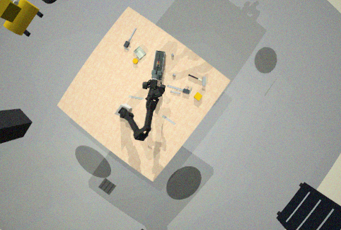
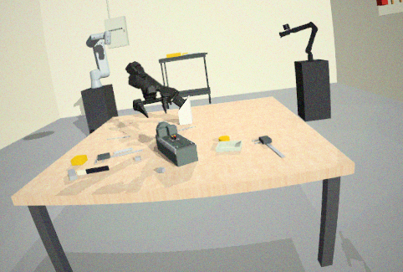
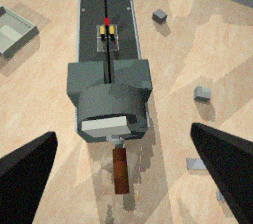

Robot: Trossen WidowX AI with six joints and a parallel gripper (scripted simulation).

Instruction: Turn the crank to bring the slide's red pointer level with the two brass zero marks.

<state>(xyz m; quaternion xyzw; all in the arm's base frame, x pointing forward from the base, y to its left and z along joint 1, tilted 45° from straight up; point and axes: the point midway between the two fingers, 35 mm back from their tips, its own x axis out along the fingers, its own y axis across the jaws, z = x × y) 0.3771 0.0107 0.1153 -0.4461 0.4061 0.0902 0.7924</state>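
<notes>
The crank is 8 cm below my gripper tip and 1 cm behind it. From my gripper tip the other things lie so: red pointer: 15 cm ahead, 10 cm to the left, 7 cm below; brown crank handle: 10 cm below, 2 cm behind, 1 cm to the right; yellow disc: 30 cm to the left, 15 cm below, 2 cm ahead.
</notes>
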